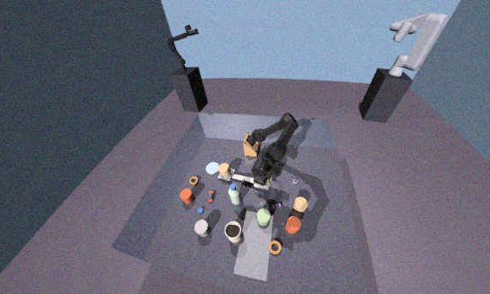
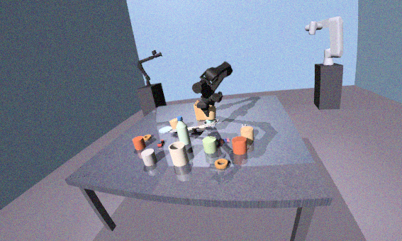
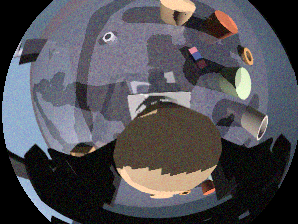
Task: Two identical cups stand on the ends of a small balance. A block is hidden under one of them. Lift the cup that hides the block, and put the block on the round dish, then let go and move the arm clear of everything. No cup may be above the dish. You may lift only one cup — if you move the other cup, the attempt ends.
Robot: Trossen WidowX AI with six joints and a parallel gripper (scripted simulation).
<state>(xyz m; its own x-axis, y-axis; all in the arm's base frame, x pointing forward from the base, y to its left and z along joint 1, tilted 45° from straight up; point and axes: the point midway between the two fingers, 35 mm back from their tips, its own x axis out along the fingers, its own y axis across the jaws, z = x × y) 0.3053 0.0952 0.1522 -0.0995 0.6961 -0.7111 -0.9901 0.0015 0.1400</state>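
Now: the pale green block 4 cm below my gripper tip, 1 cm to the right of it and 1 cm behind it. Round my gripper tip: tan cup: 2 cm to the left, 1 cm above; then small balance: 13 cm to the right, 9 cm below, 1 cm behind; then green cup: 20 cm ahead, 9 cm below, 5 cm to the left.
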